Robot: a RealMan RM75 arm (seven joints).
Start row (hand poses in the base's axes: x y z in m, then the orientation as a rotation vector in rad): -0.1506 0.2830 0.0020 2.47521 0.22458 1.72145
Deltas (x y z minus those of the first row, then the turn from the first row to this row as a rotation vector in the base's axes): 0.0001 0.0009 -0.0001 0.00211 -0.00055 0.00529; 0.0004 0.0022 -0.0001 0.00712 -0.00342 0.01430; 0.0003 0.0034 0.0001 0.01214 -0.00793 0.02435; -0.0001 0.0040 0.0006 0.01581 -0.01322 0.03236; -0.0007 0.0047 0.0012 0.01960 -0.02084 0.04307; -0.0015 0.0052 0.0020 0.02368 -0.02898 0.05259; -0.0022 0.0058 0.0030 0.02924 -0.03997 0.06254; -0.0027 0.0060 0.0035 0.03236 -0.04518 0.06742; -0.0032 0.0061 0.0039 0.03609 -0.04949 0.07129; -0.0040 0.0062 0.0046 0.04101 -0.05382 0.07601; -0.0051 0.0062 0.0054 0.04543 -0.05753 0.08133; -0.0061 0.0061 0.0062 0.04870 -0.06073 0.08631
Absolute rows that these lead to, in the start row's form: -0.1505 0.2839 0.0019 2.47783 0.22959 1.72528; -0.1502 0.2852 0.0019 2.48148 0.23682 1.73488; -0.1503 0.2864 0.0021 2.48389 0.24525 1.74687; -0.1507 0.2870 0.0026 2.48395 0.25211 1.75830; -0.1513 0.2877 0.0032 2.48265 0.26216 1.77364; -0.1521 0.2882 0.0040 2.48060 0.27043 1.78931; -0.1528 0.2888 0.0050 2.47687 0.27780 1.80941; -0.1533 0.2890 0.0055 2.47544 0.28113 1.81928; -0.1538 0.2891 0.0059 2.47497 0.28274 1.82803; -0.1546 0.2892 0.0066 2.47553 0.28451 1.83780; -0.1557 0.2892 0.0074 2.47647 0.28753 1.84680; -0.1567 0.2891 0.0082 2.47699 0.29110 1.85441
